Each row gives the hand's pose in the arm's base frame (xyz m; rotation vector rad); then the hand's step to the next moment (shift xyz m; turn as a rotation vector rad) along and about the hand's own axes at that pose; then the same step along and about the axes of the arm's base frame.
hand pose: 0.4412 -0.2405 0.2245 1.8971 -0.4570 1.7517
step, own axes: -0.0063 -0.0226 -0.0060 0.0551 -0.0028 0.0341
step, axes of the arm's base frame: 0.0072 0.0212 -0.0092 0.0355 -0.0121 0.0529
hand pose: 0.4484 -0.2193 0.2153 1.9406 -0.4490 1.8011
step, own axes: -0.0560 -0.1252 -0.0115 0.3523 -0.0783 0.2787
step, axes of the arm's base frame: 0.0507 0.1082 -0.0683 0.3098 -0.0586 0.3294
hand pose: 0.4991 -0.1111 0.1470 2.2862 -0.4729 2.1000
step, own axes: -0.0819 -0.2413 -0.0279 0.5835 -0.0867 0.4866
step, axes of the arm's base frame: 0.0211 0.2539 -0.0285 0.5279 -0.1432 0.5344
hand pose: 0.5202 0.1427 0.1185 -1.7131 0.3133 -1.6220
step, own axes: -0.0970 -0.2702 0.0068 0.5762 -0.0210 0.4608
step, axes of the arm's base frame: -0.0930 0.2513 0.1033 0.5227 -0.1929 0.4841
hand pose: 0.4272 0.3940 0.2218 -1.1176 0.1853 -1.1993
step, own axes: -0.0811 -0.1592 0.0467 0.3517 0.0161 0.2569
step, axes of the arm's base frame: -0.1060 0.1032 0.1105 0.3220 -0.1339 0.2614
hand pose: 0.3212 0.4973 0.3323 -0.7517 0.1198 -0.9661
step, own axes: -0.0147 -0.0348 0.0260 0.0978 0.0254 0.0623
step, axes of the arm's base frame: -0.0223 0.0133 0.0378 0.1004 -0.0349 0.0528
